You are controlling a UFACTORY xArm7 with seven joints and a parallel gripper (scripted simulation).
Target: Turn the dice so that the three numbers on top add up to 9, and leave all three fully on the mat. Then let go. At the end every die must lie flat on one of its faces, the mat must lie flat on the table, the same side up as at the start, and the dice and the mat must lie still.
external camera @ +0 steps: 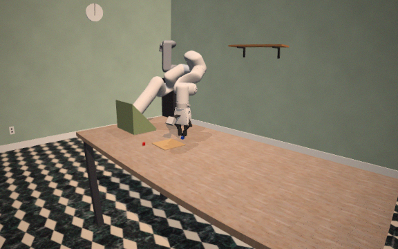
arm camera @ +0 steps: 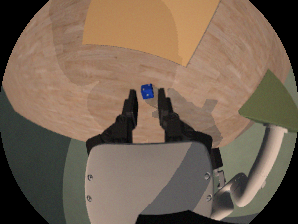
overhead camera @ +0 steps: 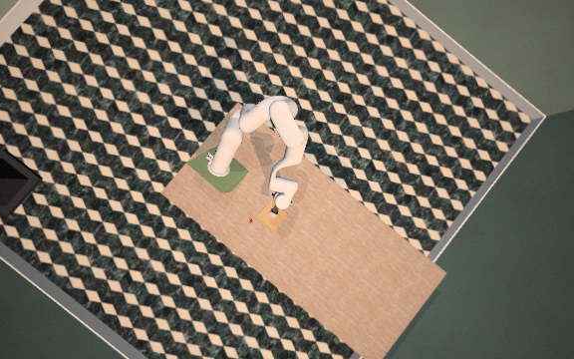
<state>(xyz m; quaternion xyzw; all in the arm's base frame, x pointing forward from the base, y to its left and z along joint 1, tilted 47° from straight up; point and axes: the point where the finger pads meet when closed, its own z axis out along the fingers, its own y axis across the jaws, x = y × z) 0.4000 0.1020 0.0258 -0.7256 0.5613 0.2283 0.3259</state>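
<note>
The blue die is 3 cm below my hand. From my hand the other things lie so: black die (6 cm behind, 5 cm to the left, 3 cm below); tan mat (2 cm ahead, 13 cm to the right, 4 cm below); red die (6 cm behind, 24 cm to the right, 3 cm below).
</note>
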